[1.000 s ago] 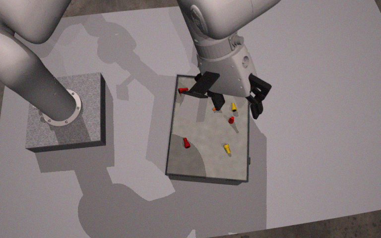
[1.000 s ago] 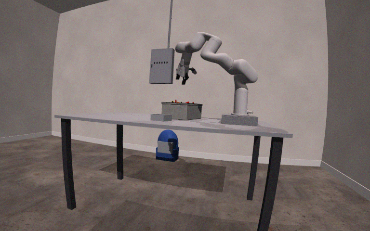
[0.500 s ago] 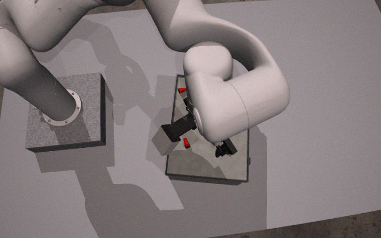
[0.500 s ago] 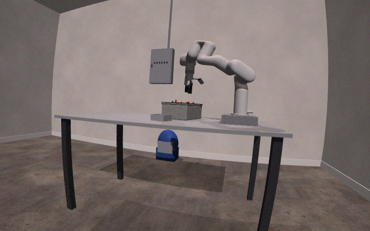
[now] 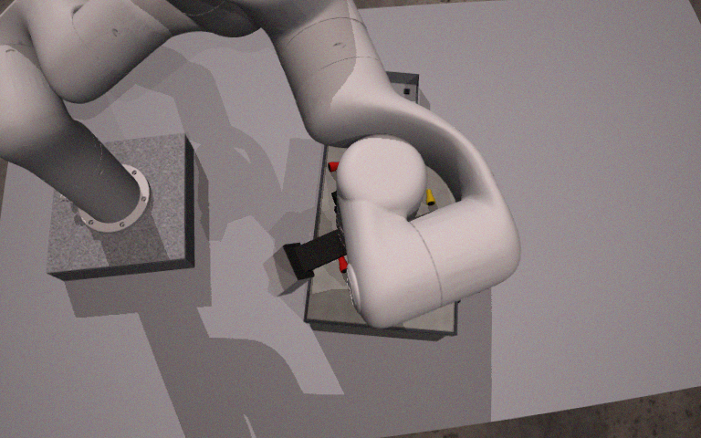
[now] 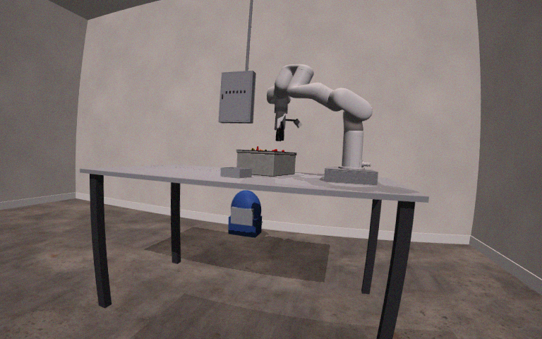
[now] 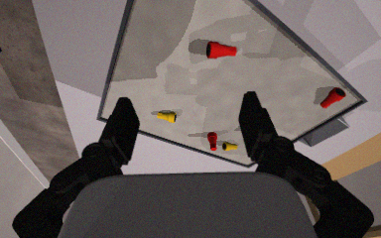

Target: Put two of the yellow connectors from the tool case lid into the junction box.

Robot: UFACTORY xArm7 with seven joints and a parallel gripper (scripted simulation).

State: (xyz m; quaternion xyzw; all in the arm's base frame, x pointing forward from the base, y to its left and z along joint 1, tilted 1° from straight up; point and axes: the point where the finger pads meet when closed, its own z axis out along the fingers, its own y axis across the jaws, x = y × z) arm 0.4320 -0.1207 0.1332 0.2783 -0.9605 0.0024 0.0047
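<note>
The orange connector is 13 cm to the left of my hand, 7 cm below it and 5 cm ahead of it. The rest, counted from my hand: tool case 11 cm below, 8 cm to the left, 3 cm ahead.
</note>
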